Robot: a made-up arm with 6 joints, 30 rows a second.
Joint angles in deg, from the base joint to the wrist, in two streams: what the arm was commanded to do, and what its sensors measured. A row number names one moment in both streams.
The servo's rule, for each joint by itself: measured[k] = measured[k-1] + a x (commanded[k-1-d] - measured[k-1]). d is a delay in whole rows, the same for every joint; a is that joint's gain. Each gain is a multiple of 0.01, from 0.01 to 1. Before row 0 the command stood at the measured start. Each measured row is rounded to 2 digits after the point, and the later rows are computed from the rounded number. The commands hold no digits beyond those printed.
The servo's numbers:
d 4
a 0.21 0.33 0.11 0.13 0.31 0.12
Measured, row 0:
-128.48 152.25 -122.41 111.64 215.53 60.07
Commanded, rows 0 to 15:
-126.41 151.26 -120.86 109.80 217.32 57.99
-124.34 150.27 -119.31 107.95 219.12 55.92
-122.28 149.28 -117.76 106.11 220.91 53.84
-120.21 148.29 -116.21 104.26 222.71 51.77
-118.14 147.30 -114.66 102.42 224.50 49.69
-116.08 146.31 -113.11 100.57 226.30 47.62
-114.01 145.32 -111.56 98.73 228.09 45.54
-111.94 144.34 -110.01 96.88 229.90 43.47
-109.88 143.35 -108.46 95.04 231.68 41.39
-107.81 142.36 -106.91 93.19 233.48 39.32
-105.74 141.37 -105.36 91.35 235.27 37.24
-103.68 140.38 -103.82 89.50 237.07 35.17
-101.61 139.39 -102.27 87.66 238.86 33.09
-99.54 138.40 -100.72 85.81 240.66 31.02
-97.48 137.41 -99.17 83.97 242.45 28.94
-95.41 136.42 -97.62 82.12 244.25 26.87
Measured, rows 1 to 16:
-128.48 152.25 -122.41 111.64 215.53 60.07
-128.48 152.25 -122.41 111.64 215.53 60.07
-128.48 152.25 -122.41 111.64 215.53 60.07
-128.48 152.25 -122.41 111.64 215.53 60.07
-128.05 151.92 -122.24 111.40 216.08 59.82
-127.27 151.38 -121.92 110.95 217.02 59.35
-126.22 150.69 -121.46 110.32 218.23 58.69
-124.96 149.90 -120.88 109.53 219.62 57.86
-123.53 149.04 -120.20 108.61 221.13 56.88
-121.97 148.14 -119.42 107.56 222.73 55.77
-120.30 147.21 -118.56 106.41 224.39 54.54
-118.54 146.26 -117.62 105.17 226.10 53.21
-116.72 145.30 -116.61 103.85 227.83 51.79
-114.85 144.33 -115.54 102.46 229.58 50.29
-112.94 143.35 -114.42 101.02 231.34 48.72
-111.00 142.37 -113.25 99.52 233.12 47.09

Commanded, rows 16 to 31:
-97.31 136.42 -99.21 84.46 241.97 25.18
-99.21 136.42 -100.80 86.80 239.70 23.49
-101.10 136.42 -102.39 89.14 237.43 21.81
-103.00 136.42 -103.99 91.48 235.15 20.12
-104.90 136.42 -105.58 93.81 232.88 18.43
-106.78 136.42 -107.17 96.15 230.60 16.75
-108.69 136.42 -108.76 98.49 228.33 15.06
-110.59 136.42 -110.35 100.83 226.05 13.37
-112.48 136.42 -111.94 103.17 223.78 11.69
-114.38 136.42 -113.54 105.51 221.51 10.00
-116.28 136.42 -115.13 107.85 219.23 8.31
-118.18 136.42 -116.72 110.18 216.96 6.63
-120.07 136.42 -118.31 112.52 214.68 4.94
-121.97 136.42 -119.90 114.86 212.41 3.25
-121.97 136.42 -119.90 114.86 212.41 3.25
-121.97 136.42 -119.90 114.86 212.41 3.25
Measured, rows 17 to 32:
-109.03 141.39 -112.04 97.98 234.90 45.41
-107.04 140.40 -110.79 96.40 236.69 43.68
-105.03 139.41 -109.51 94.78 238.48 41.91
-103.01 138.42 -108.20 93.13 240.27 40.11
-101.81 137.76 -107.21 92.00 240.80 38.32
-101.26 137.32 -106.50 91.32 240.46 36.54
-101.23 137.02 -106.05 91.04 239.52 34.77
-101.60 136.82 -105.82 91.10 238.17 33.01
-102.29 136.69 -105.79 91.45 236.53 31.26
-103.23 136.60 -105.94 92.06 234.69 29.52
-104.38 136.54 -106.25 92.90 232.72 27.78
-105.68 136.50 -106.70 93.93 230.65 26.05
-107.11 136.47 -107.28 95.13 228.52 24.33
-108.64 136.45 -107.97 96.48 226.35 22.61
-110.24 136.44 -108.76 97.96 224.14 20.89
-111.91 136.43 -109.64 99.55 221.91 19.18

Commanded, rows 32 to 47:
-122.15 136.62 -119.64 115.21 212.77 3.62
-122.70 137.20 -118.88 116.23 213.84 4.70
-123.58 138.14 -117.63 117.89 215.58 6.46
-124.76 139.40 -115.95 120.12 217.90 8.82
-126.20 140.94 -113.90 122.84 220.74 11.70
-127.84 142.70 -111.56 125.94 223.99 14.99
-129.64 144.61 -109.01 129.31 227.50 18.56
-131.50 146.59 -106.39 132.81 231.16 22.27
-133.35 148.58 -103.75 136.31 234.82 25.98
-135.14 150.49 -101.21 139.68 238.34 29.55
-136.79 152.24 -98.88 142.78 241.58 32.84
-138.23 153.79 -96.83 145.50 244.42 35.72
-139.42 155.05 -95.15 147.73 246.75 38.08
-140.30 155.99 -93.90 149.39 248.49 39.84
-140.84 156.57 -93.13 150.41 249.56 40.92
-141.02 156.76 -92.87 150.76 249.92 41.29
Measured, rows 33 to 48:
-113.62 136.43 -110.59 101.24 219.67 17.47
-115.37 136.43 -111.61 103.01 217.42 15.76
-116.76 136.43 -112.52 104.55 215.87 14.26
-117.85 136.43 -113.33 105.89 214.80 12.94
-118.75 136.49 -114.02 107.10 214.17 11.82
-119.58 136.72 -114.55 108.29 214.07 10.97
-120.42 137.19 -114.89 109.54 214.54 10.43
-121.33 137.92 -115.01 110.92 215.58 10.24
-122.35 138.92 -114.89 112.47 217.18 10.42
-123.50 140.17 -114.52 114.22 219.29 10.97
-124.79 141.64 -113.91 116.18 221.84 11.88
-126.20 143.27 -113.08 118.34 224.73 13.13
-127.70 145.02 -112.05 120.68 227.86 14.67
-129.26 146.83 -110.86 123.15 231.11 16.46
-130.84 148.62 -109.54 125.70 234.36 18.43
-132.39 150.33 -108.14 128.27 237.48 20.50

